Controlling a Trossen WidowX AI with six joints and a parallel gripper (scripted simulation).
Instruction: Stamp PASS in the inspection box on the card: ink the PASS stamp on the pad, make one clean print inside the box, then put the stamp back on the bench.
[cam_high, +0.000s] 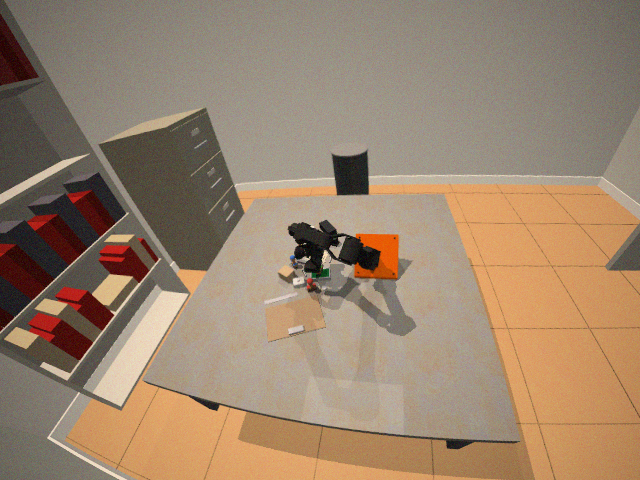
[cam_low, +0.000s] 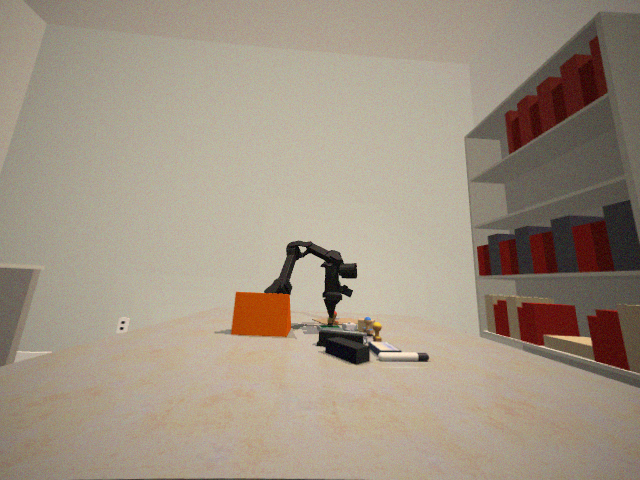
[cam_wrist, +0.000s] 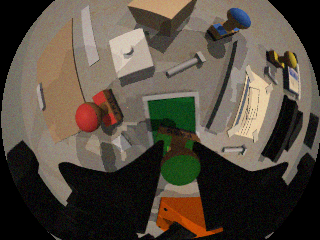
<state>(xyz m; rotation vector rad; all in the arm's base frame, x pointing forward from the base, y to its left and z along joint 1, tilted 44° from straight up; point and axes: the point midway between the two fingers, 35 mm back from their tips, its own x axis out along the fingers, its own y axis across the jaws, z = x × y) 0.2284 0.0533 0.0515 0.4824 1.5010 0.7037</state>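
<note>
The green ink pad lies 5 cm below my gripper tip. Round my gripper tip: red-knobbed stamp: 8 cm to the left, 3 cm below, 1 cm ahead; then cream card: 12 cm to the right, 5 cm below, 5 cm ahead; then green-knobbed stamp: 1 cm below.
</note>
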